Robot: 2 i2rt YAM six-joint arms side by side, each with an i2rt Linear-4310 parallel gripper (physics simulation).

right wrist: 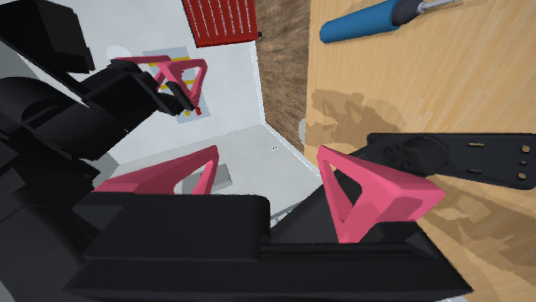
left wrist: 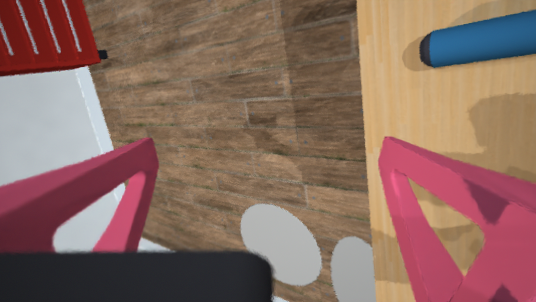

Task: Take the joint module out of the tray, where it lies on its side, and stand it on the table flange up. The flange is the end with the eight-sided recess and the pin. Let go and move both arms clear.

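Seen in the pictures: left gripper, fingertip midpoint: (right wrist: 186, 60) (left wrist: 268, 150); right gripper, fingertip midpoint: (right wrist: 268, 151); left arm's base at its link origin: (right wrist: 425, 151).
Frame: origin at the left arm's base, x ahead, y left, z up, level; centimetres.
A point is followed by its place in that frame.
The joint module and the tray do not show in either wrist view. My left gripper (left wrist: 268, 150) {x 27.0, y 16.1, z 34.0 cm} is open, its two pink fingers wide apart with no object between them. It also shows in the right wrist view (right wrist: 184, 65) {x 23.2, y 9.2, z 34.2 cm} at upper left, held up in front of the pale floor. My right gripper (right wrist: 268, 151) {x 10.1, y -1.8, z 28.9 cm} is open and empty, its pink fingers spread above the table's edge region. How the module stands or lies is hidden from these views.
A blue-handled screwdriver (left wrist: 480, 40) {x 27.1, y 11.1, z 4.1 cm} (right wrist: 361, 22) {x 24.6, y 5.8, z 4.2 cm} lies on the wooden table (left wrist: 400, 110) {x 23.6, y 22.5, z 0.0 cm} (right wrist: 345, 70) {x 19.3, y 13.9, z 0.0 cm}. A black arm base plate (right wrist: 500, 160) {x 0.2, y -7.5, z 1.0 cm} is on the table at right. A red ribbed cabinet (left wrist: 40, 35) (right wrist: 222, 22) stands beyond the table edge.
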